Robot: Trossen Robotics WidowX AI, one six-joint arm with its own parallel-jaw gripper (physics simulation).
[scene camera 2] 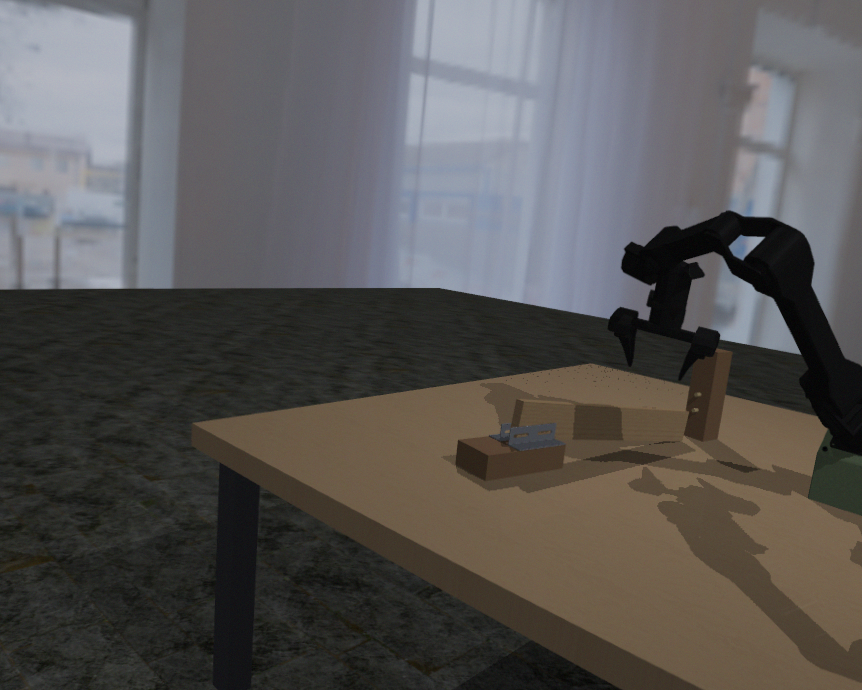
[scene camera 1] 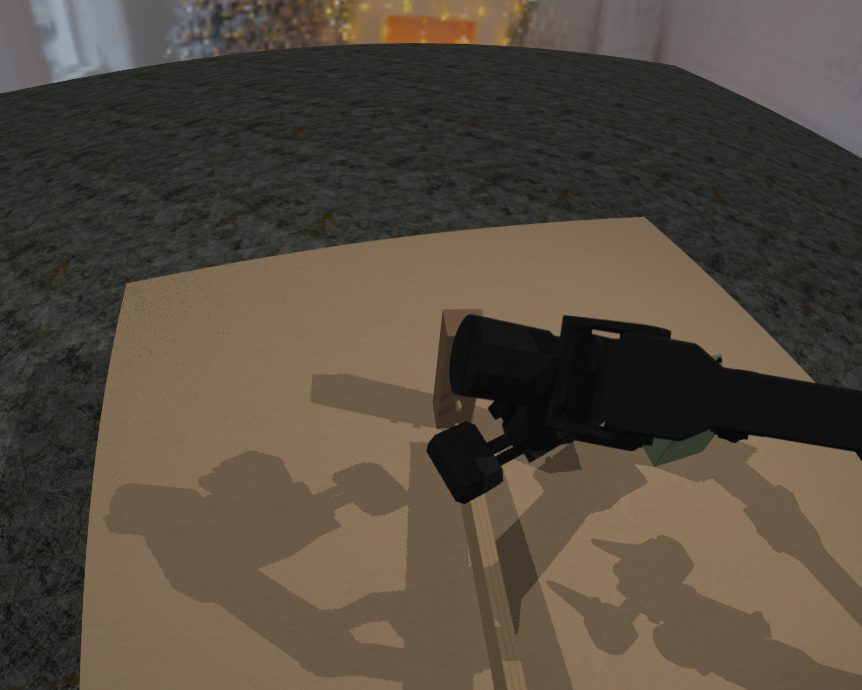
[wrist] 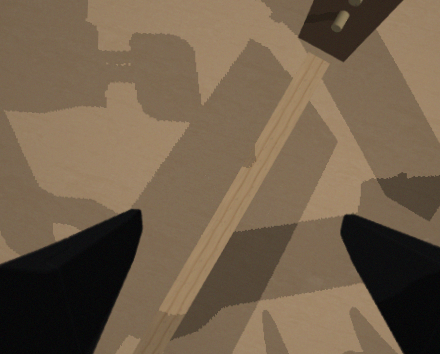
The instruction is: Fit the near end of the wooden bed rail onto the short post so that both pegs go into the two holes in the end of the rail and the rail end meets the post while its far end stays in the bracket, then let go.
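Seen in the pictures: gripper, fingertip midpoint: [scene camera 2: 654, 372] [scene camera 1: 489, 463] [wrist: 243, 221]; arm's base, link origin: [scene camera 2: 858, 435].
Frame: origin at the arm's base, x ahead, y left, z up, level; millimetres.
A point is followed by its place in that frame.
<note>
The wooden bed rail [scene camera 1: 489, 546] @(y 112, x 353, z -32 mm) [scene camera 2: 596, 423] @(y 186, x 357, z -54 mm) [wrist: 237, 200] @(y 44, x 344, z -39 mm) slopes down towards the short brown post [scene camera 1: 445, 381] @(y -115, x 341, z -12 mm) [scene camera 2: 710, 395] @(y -110, x 297, z -19 mm) [wrist: 360, 30] @(y -110, x 304, z -62 mm). Its near end is low, close to the post's foot; I cannot tell if they touch. Two pale pegs [scene camera 2: 695, 402] @(y -114, x 327, z -41 mm) [wrist: 340, 21] @(y -104, x 322, z -51 mm) stick out of the post, above the rail's near end and outside it. The far end is at the grey metal bracket [scene camera 2: 535, 436] @(y 328, x 375, z -63 mm), which partly hides it. My gripper [scene camera 2: 655, 372] @(y 43, x 341, z 29 mm) [wrist: 243, 221] @(y 43, x 341, z 29 mm) is open and empty, above the rail near the post, with the rail running obliquely between its fingers in the wrist view.
The bracket is on a brown block [scene camera 2: 524, 461] @(y 374, x 355, z -91 mm) on the wooden table [scene camera 1: 215, 359] @(y -318, x 674, z -113 mm) [scene camera 2: 431, 496] @(y 559, x 363, z -113 mm). The green robot base [scene camera 1: 679, 447] @(y 32, x 17, z -72 mm) [scene camera 2: 833, 471] @(y 32, x 16, z -58 mm) stands to the right. The arm [scene camera 1: 647, 388] @(y 158, x 315, z 267 mm) [scene camera 2: 805, 302] @(y 210, x 46, z 203 mm) reaches over the table and partly hides the post in scene camera 1.
</note>
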